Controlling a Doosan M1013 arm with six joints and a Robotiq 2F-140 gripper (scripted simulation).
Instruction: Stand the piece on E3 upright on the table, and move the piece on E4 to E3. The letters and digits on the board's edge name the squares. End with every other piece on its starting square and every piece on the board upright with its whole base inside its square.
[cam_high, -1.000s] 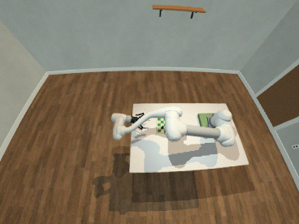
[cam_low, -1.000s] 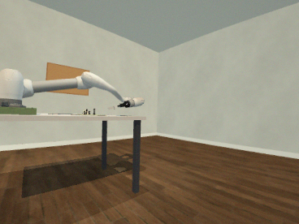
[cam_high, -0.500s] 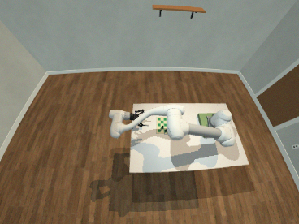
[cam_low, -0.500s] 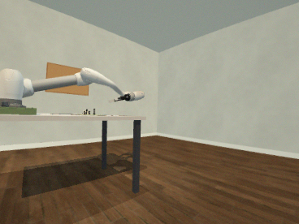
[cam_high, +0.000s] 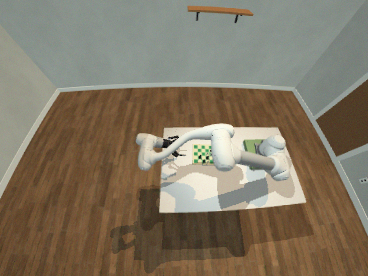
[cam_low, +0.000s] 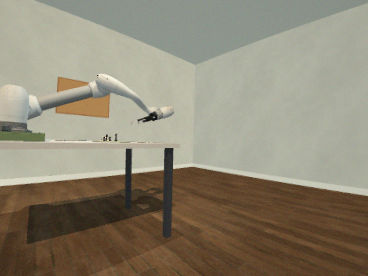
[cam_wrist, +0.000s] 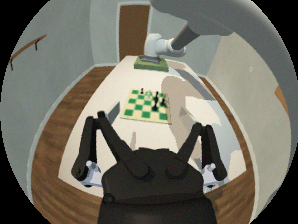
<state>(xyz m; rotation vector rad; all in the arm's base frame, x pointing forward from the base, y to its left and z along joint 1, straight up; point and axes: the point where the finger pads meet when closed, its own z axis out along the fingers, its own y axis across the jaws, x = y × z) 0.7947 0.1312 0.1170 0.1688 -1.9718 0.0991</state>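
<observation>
Right now the dark piece is 200 mm behind my hand, 140 mm below it and 40 mm to the left of it. From my hand the other things lie so: green-and-white chessboard (190 mm behind, 160 mm below, 30 mm to the right); pale piece (240 mm behind, 130 mm below, 40 mm to the left).
</observation>
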